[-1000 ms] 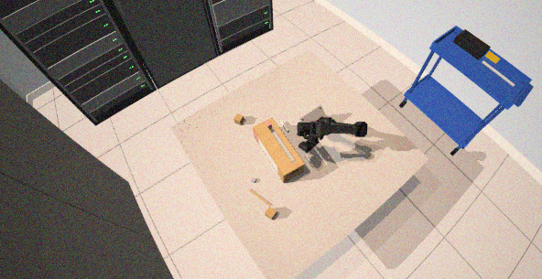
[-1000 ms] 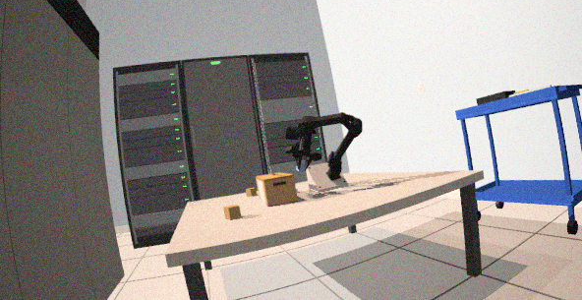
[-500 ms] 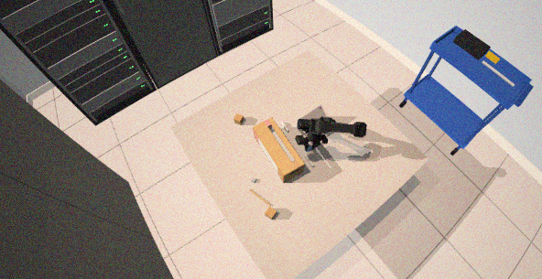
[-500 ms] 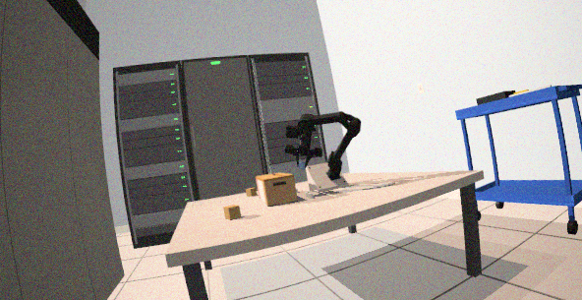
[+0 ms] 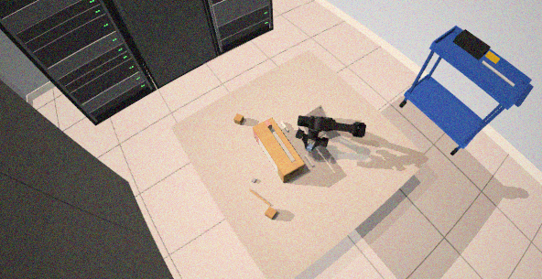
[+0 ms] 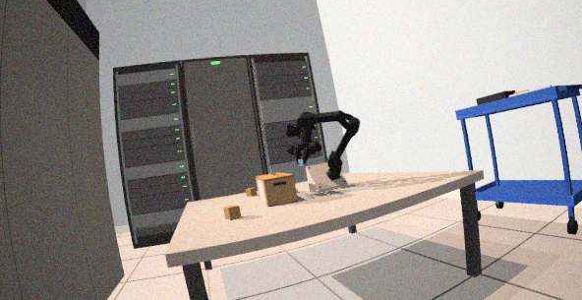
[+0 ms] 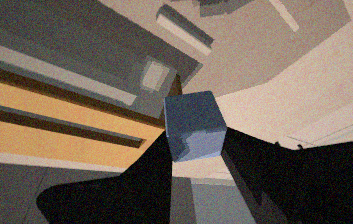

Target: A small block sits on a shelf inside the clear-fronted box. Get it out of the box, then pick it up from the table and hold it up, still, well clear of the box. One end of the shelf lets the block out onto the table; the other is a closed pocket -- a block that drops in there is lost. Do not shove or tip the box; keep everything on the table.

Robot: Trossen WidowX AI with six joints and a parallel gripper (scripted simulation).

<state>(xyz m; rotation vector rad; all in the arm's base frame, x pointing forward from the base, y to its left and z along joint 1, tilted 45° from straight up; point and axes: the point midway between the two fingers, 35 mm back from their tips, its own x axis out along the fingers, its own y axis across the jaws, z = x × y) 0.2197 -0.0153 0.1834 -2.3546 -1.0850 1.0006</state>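
My gripper tip is now 1 cm to the left of the light-blue block, 1 cm below it and 1 cm past it. Also, from my gripper tip: thin stick: 38 cm ahead, 16 cm below; box: 15 cm to the right, 11 cm below, 7 cm ahead.
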